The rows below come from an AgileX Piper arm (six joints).
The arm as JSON. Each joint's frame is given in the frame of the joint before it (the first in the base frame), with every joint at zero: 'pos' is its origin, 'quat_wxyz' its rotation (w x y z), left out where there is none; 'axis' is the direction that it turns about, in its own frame. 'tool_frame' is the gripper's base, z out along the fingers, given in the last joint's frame.
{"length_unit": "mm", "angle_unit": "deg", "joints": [
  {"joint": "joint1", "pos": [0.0, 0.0, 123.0], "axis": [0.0, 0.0, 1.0]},
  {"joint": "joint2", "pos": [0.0, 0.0, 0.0], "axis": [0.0, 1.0, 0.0]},
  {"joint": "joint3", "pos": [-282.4, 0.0, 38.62], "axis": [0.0, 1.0, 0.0]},
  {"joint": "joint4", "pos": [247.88, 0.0, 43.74], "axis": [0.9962, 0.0, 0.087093]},
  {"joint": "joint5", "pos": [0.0, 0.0, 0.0], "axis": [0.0, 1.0, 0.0]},
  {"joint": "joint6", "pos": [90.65, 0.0, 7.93], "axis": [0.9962, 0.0, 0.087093]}
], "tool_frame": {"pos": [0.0, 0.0, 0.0], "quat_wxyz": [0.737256, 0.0, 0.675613, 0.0]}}
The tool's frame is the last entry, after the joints.
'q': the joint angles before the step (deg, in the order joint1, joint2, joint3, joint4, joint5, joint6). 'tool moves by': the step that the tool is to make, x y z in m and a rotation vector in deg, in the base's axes. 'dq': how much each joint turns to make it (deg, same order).
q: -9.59 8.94 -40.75 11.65 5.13 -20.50
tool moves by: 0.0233 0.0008 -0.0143 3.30 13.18 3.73
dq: -0.03 3.29 -0.17 3.09 10.71 -0.06
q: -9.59 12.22 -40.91 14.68 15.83 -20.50
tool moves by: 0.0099 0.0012 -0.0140 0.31 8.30 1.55
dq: -0.03 1.05 0.71 0.48 6.75 -0.56
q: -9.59 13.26 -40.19 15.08 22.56 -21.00
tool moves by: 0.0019 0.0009 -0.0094 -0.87 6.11 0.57
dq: 0.05 0.15 0.01 -1.39 5.90 0.08
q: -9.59 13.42 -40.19 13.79 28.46 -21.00
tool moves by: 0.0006 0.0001 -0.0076 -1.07 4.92 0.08
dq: 0.01 0.09 0.00 -1.58 4.70 0.02
